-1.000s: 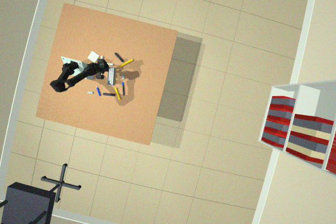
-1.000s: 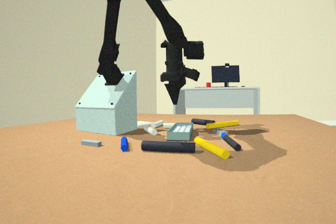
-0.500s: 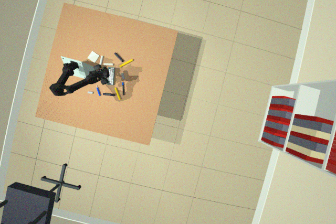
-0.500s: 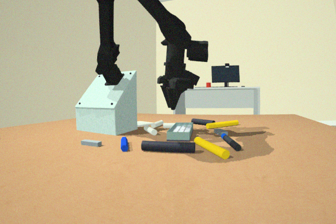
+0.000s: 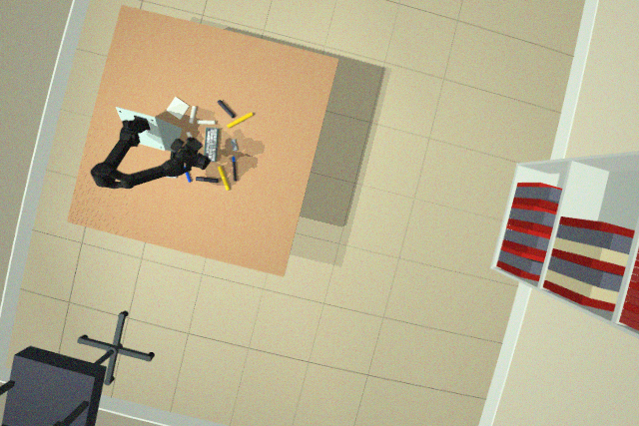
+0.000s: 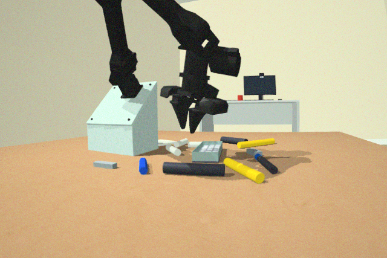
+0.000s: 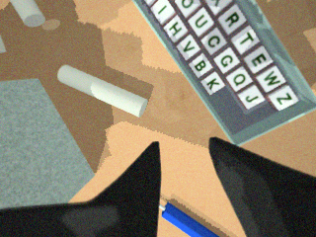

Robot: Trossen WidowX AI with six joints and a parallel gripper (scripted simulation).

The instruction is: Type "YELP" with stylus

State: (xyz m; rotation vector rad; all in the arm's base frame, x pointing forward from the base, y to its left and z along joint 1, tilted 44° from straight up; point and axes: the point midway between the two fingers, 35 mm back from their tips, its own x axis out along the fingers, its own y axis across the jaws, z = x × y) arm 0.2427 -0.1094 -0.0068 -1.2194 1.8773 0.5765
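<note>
The blue stylus is 110 mm to the right of my gripper tip, 70 mm below it and 70 mm behind it. Also, from my gripper tip: grey block 170 mm to the right, 130 mm behind, 70 mm below; then blue-banded marker 190 mm ahead, 70 mm below; then yellow rod 250 mm to the left, 150 mm ahead, 60 mm below.
</note>
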